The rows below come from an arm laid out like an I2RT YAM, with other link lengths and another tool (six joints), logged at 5 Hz.
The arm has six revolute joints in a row. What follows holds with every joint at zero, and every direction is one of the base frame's. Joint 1 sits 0.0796 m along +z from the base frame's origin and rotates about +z. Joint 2 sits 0.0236 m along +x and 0.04 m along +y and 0.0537 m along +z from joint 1 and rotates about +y. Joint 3 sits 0.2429 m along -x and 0.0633 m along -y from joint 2 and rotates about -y. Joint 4 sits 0.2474 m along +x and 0.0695 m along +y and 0.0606 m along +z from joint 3 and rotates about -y. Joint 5 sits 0.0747 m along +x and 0.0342 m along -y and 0.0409 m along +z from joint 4 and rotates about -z. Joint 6 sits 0.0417 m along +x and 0.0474 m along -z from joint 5 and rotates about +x. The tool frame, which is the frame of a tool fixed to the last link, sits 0.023 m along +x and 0.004 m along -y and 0.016 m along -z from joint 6; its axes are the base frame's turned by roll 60.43, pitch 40.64 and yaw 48.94 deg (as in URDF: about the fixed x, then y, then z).
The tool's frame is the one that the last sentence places.
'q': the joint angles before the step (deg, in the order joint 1, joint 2, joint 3, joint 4, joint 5, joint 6). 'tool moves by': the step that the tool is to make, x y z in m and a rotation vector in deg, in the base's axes. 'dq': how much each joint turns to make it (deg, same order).
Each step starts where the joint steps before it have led.
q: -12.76 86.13 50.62 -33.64 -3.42 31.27
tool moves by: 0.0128 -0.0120 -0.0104 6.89 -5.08 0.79
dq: -3.71 3.26 -0.31 6.59 -9.06 -1.14
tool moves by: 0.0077 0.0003 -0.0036 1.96 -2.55 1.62
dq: -0.14 1.50 0.09 3.17 -3.10 -0.53
